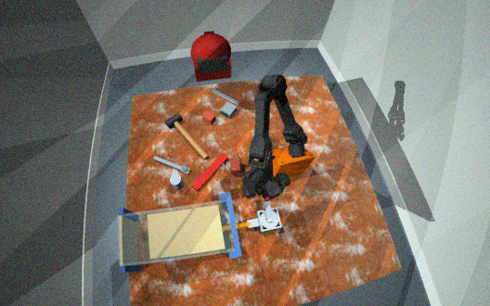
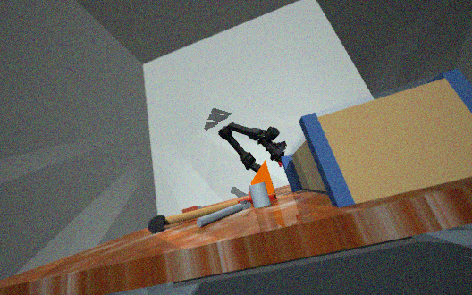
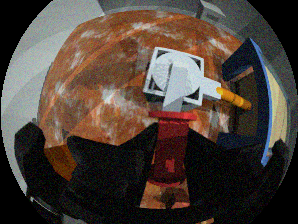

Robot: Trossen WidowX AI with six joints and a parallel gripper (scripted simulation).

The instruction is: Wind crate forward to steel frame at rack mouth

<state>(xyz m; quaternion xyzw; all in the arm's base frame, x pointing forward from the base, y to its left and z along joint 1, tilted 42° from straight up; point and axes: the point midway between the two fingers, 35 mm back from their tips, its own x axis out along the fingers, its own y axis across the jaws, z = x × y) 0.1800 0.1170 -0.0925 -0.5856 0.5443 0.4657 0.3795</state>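
My gripper tip is 160 mm short of the blue steel frame, 80 mm to the right of it and 30 mm above it. From my gripper tip the other things lie so: red-knobbed winch handle: 20 mm to the left, 30 mm below; red knob: 20 mm to the right; winch: 10 mm behind, 80 mm to the left, 100 mm below.
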